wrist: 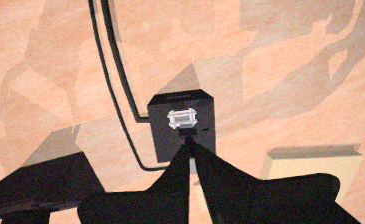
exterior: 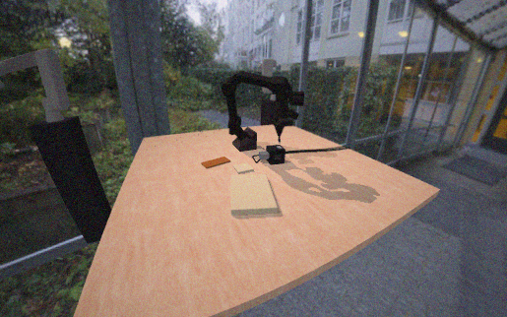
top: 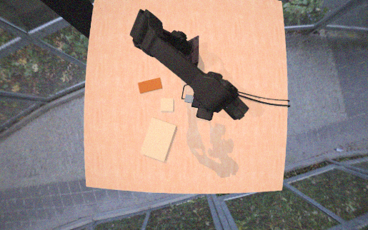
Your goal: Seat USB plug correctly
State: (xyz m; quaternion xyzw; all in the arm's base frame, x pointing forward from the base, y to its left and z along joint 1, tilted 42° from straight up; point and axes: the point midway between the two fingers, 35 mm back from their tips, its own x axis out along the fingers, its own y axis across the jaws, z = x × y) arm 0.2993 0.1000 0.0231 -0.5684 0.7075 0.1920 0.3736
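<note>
Now: gripper tip 20 mm above the dark USB plug. From my gripper tip the other things lie so: small pale block (200 mm to the right, 130 mm below); then orange tile (120 mm behind, 290 mm to the right, 130 mm below); then USB socket (10 mm to the left, 70 mm below).
</note>
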